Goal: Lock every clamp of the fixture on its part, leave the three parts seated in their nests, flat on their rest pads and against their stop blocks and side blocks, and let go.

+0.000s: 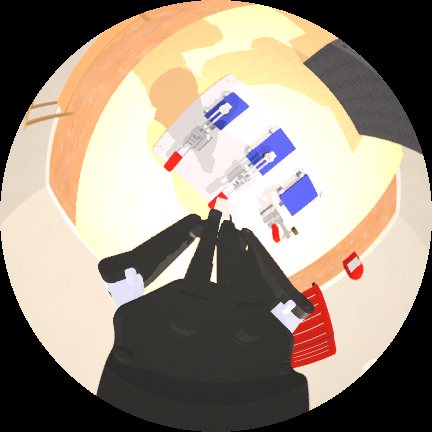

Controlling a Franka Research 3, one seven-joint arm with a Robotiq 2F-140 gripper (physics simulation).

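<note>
The pale fixture plate (pixel 220 152) bears three blue parts. The far part (pixel 239 106) has the arm of the far clamp (pixel 199 138) lying over it, with its red handle (pixel 173 161) low and outward. The middle part (pixel 283 143) has the arm of the middle clamp (pixel 240 177) over it; its red handle (pixel 218 200) is partly hidden behind my fingertips. The near part (pixel 299 196) is uncovered; the near clamp (pixel 271 214) is swung back, its dark tip (pixel 294 230) off the part beside the red handle (pixel 275 233). My gripper (pixel 219 206) is shut and empty, at the middle handle. Exact seating cannot be told.
A dark grey ribbed mat or panel (pixel 367 92) lies at the upper right. A red slatted object (pixel 316 330) and a small red object (pixel 354 267) show beyond the table's wooden edge (pixel 330 267) at the lower right. A wooden rail (pixel 47 116) shows at the left.
</note>
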